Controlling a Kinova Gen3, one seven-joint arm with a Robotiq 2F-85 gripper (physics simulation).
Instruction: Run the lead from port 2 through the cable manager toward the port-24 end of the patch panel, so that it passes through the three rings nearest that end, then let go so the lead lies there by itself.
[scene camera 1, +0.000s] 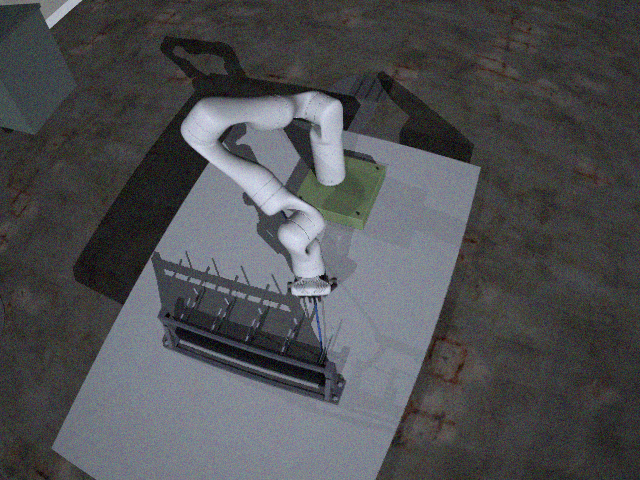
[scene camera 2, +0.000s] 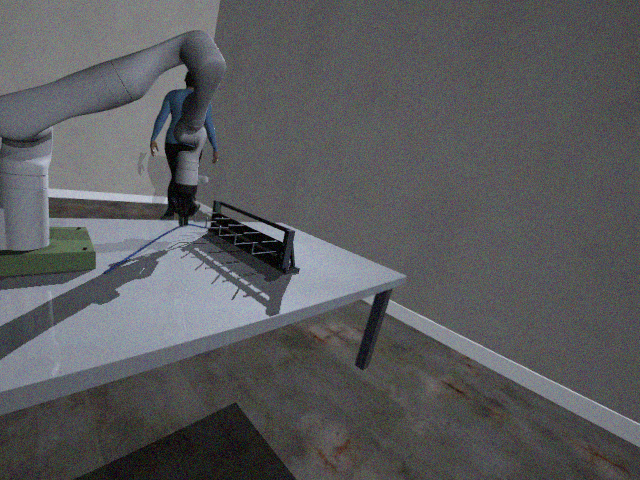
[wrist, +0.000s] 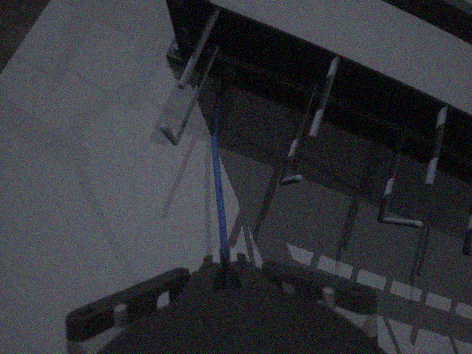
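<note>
The blue lead (scene camera 1: 317, 322) (scene camera 2: 149, 242) (wrist: 218, 185) comes out of the patch panel (scene camera 1: 248, 342) (wrist: 325, 30) near one end and runs nearly straight to my gripper (scene camera 1: 312, 301) (scene camera 2: 183, 223) (wrist: 224, 260). My gripper is shut on the lead, low over the table in front of that end. Beyond the fingers, in the second scene view, the lead slopes down to the table toward the robot base. In the wrist view it runs between the end ring (wrist: 170, 135) and the neighbouring ring (wrist: 292, 179). A further ring (wrist: 402, 221) stands to the right. Port numbers are not readable.
The thin rings stick out from the panel's front, on the robot's side. The green base plate (scene camera 1: 369, 206) (scene camera 2: 72, 250) stands on the table (scene camera 1: 180, 413). A person in a blue top (scene camera 2: 176, 103) stands behind the arm. A grey-green box (scene camera 1: 31, 77) stands off the table.
</note>
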